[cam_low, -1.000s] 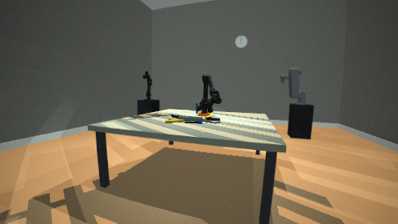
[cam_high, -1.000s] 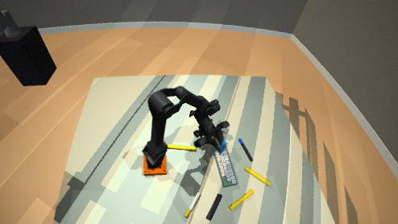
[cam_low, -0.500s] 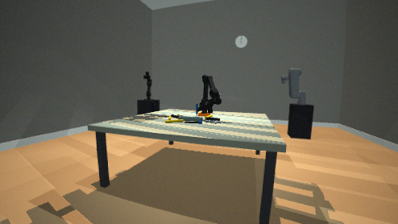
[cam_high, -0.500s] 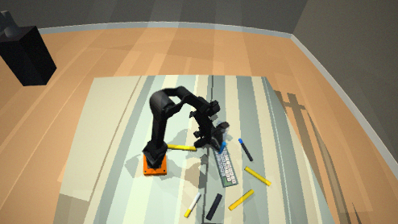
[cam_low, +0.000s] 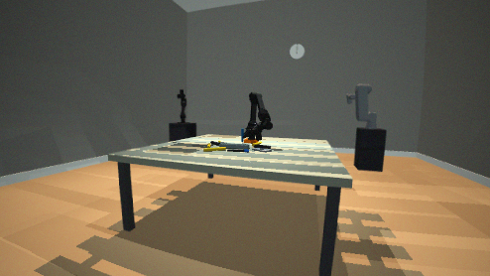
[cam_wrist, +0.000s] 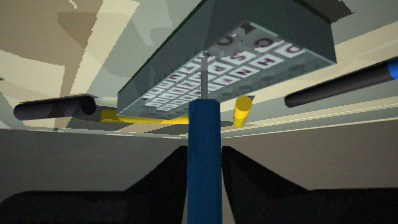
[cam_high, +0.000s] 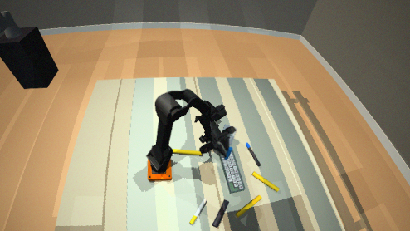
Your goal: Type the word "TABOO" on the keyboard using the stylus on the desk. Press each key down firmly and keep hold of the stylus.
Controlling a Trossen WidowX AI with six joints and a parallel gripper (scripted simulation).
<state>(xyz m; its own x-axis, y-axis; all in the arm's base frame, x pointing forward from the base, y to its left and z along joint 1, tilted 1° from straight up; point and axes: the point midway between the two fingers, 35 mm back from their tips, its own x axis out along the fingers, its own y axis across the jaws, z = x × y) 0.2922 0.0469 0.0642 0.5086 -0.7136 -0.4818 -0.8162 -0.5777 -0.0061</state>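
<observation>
My gripper tip is 20 mm above the blue stylus. The rest, counted from my gripper tip: blue-tipped dark pen 150 mm ahead, 50 mm to the left, 70 mm below; then white-and-yellow pen 160 mm behind, 230 mm to the right, 70 mm below; then grey stylus tip 50 mm below.
</observation>
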